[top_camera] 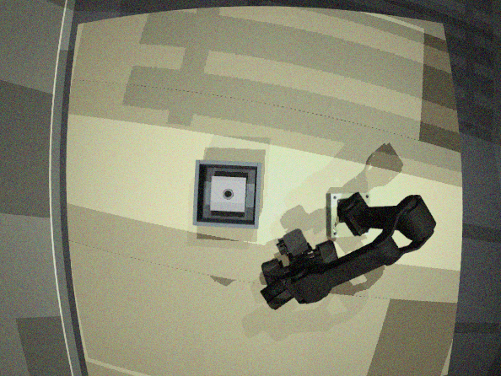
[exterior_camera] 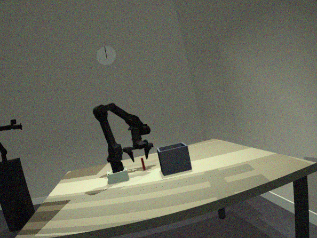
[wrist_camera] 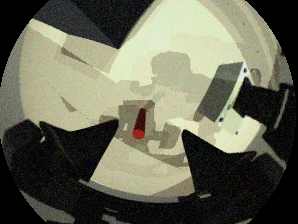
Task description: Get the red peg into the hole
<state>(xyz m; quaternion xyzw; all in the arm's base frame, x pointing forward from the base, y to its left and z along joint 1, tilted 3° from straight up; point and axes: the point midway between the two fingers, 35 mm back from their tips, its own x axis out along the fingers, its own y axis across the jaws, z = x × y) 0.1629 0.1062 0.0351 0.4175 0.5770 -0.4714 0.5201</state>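
My gripper tip is now 3 cm above the red peg, 1 cm to the right of it and 1 cm short of it. From my gripper tip the other things lie so: plate 19 cm to the right, 16 cm ahead, 2 cm below.
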